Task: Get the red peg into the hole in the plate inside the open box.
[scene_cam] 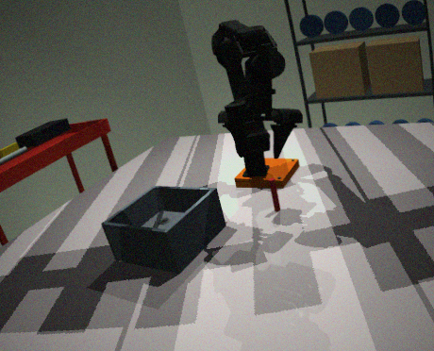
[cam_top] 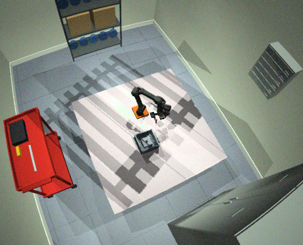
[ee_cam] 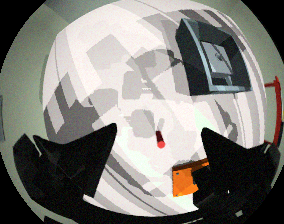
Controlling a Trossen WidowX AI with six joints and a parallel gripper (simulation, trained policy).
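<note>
The red peg lies 4 cm behind my gripper tip, 1 cm to the left of it and 11 cm below it. Round my gripper tip: pale plate 9 cm ahead, 22 cm to the right, 11 cm below; dark box 9 cm ahead, 22 cm to the right, 13 cm below.
</note>
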